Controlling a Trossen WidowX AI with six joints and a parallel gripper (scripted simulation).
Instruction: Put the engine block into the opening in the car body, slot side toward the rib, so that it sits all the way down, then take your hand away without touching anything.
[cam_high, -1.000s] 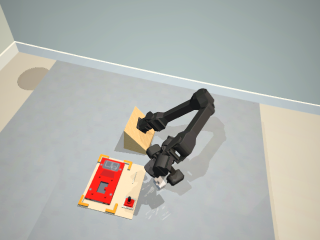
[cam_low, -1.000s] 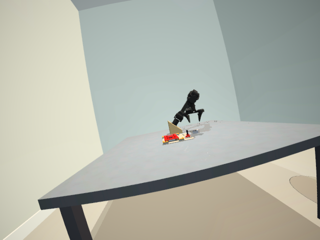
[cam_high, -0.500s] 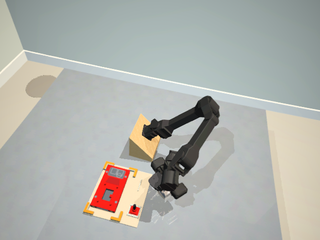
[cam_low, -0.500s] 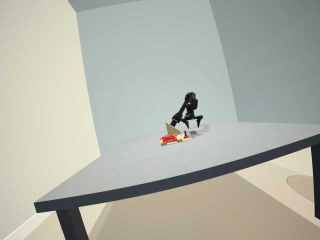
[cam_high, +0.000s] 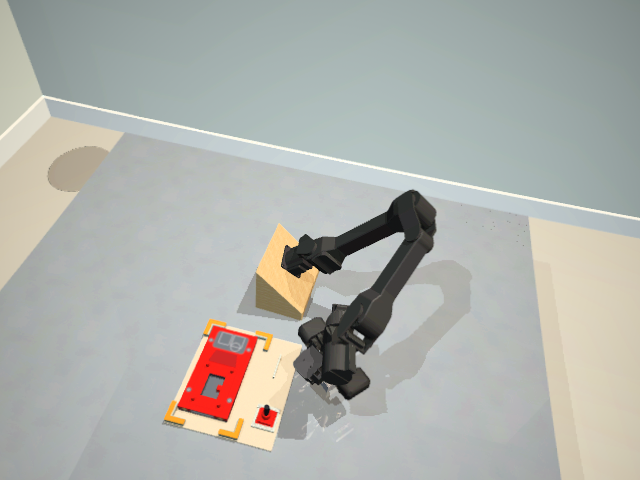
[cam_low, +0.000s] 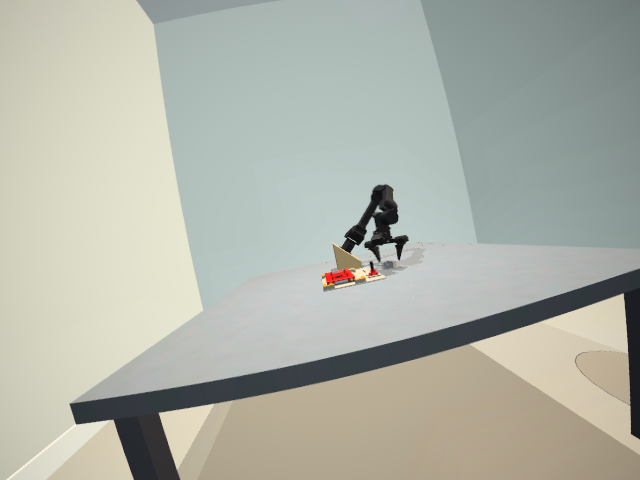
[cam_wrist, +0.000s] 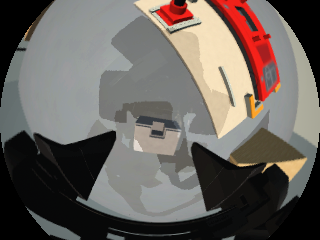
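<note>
My gripper tip is now 10 mm above the engine block.
</note>
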